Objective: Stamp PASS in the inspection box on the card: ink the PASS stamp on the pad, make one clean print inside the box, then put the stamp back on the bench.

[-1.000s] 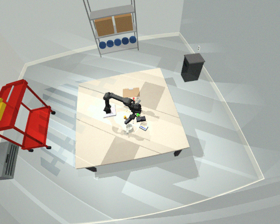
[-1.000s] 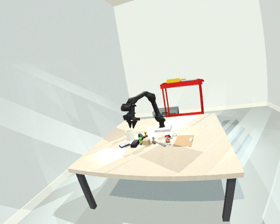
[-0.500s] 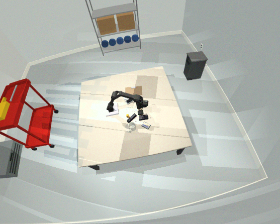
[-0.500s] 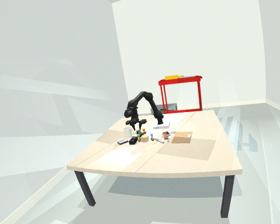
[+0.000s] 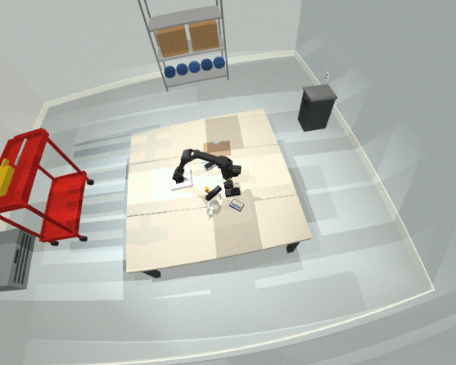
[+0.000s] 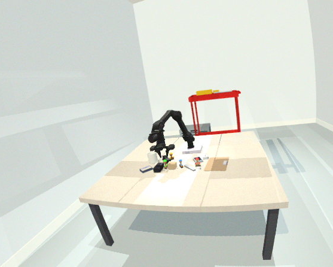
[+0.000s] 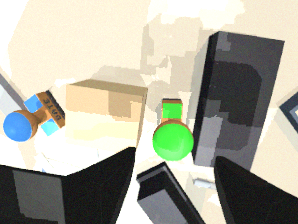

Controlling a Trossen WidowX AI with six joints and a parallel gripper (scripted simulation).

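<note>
The green-topped stamp is 6 cm below my gripper tip. From my gripper tip the other things lie so: blue-knobbed stamp 12 cm to the left, 6 cm below; then black box 7 cm below, 5 cm to the right, 2 cm ahead; then tan block 6 cm to the left, 6 cm below, 1 cm ahead.
</note>
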